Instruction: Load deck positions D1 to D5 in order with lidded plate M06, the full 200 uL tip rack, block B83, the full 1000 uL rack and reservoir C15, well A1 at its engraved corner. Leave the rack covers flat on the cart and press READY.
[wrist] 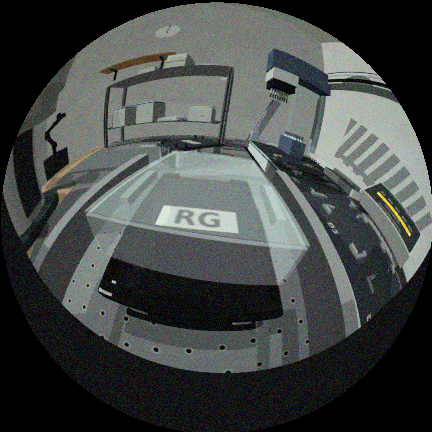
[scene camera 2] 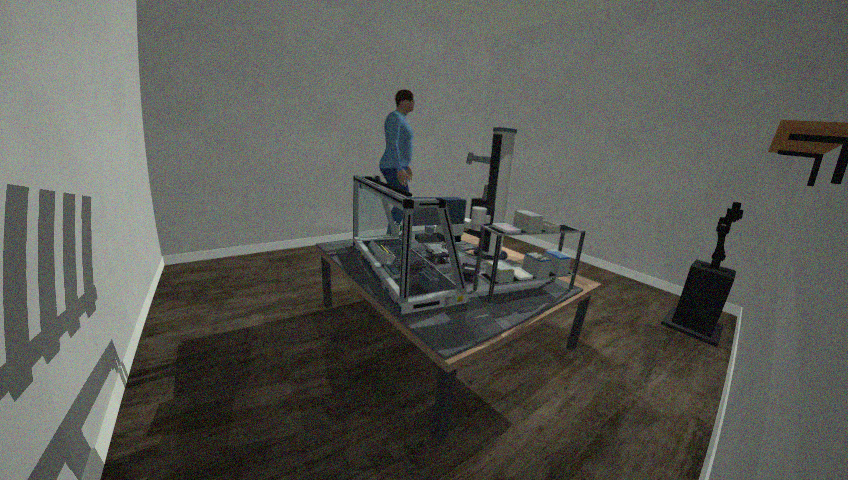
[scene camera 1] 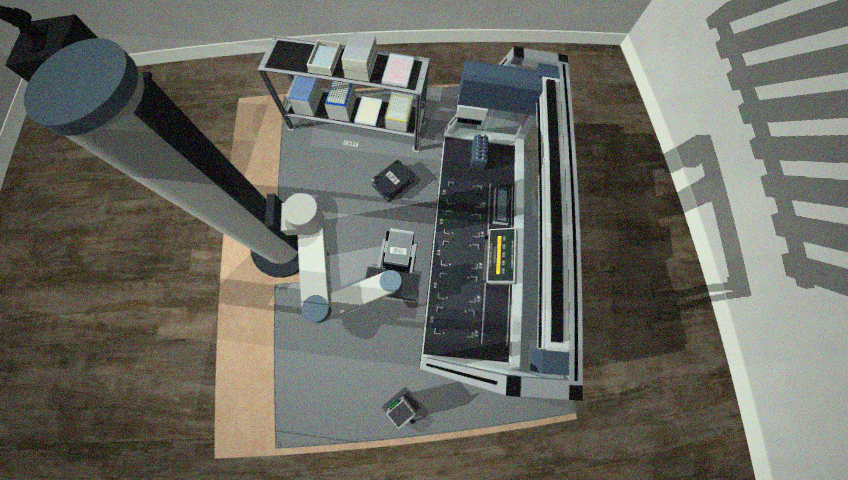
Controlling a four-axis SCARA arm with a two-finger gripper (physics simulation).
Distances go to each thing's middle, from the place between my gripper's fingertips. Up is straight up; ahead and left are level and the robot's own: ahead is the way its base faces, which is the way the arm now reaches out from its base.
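Reservoir C15 (scene camera 1: 324, 57) visible to me: far above my hand, far to the left of it and a good way behind it.
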